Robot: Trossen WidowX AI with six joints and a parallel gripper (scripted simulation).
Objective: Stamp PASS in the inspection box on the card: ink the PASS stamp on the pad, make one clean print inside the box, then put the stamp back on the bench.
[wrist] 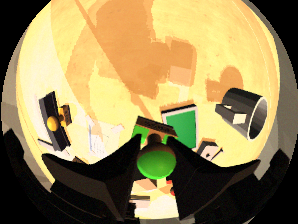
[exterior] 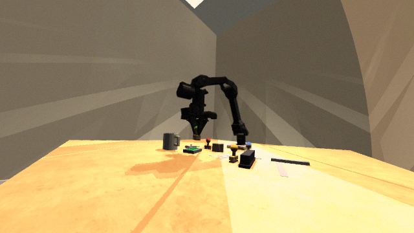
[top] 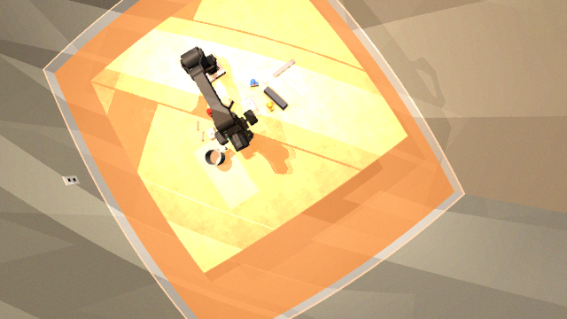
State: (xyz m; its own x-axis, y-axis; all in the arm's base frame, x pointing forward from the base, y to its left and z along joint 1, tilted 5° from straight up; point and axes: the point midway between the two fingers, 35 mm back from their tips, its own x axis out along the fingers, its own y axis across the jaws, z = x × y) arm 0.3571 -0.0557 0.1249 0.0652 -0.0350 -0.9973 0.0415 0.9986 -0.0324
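My gripper tip is 4 cm past the green ink pad, 6 cm to the left of it and 8 cm above it. Round my gripper tip: green-knobbed stamp: right at my gripper tip; then mug: 2 cm ahead, 16 cm to the right, 5 cm below; then pale card: 8 cm behind, 10 cm to the left, 9 cm below.
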